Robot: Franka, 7 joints.
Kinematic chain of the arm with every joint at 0, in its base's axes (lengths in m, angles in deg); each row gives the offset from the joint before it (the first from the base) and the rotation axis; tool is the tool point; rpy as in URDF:
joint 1: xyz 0 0 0.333 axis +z
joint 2: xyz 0 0 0 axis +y
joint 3: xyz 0 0 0.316 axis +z
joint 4: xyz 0.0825 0 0 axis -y
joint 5: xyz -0.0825 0 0.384 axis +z
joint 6: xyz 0 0 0 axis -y
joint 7: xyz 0.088 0 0 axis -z
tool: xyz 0 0 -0.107 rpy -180 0 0
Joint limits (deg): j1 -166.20..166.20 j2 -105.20..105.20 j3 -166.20..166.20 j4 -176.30..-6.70 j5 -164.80..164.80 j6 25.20..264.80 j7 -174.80..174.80
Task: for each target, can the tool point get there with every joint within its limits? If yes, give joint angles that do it. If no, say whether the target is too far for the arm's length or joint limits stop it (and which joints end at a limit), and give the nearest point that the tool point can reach.
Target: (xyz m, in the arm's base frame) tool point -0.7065 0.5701 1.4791
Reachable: no: too far | nearest point -0.4145 0.3345 1.0055 | short by 0.604 m
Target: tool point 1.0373 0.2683 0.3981
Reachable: no: too far | nearest point 0.8290 0.2144 0.3850 | short by 0.216 m
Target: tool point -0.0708 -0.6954 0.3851
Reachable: yes | joints -133.27 70.27 60.75 -55.24 -139.40 215.48 116.29
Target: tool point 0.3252 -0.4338 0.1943
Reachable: yes | joints 63.32 -68.35 -104.43 -130.35 -136.46 69.58 -103.04
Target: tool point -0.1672 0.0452 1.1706
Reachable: yes | joints 92.95 10.14 124.44 -21.12 73.18 147.12 65.22
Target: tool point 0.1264 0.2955 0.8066
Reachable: yes | joints -31.76 -62.96 37.31 -128.32 -4.29 235.57 -116.06
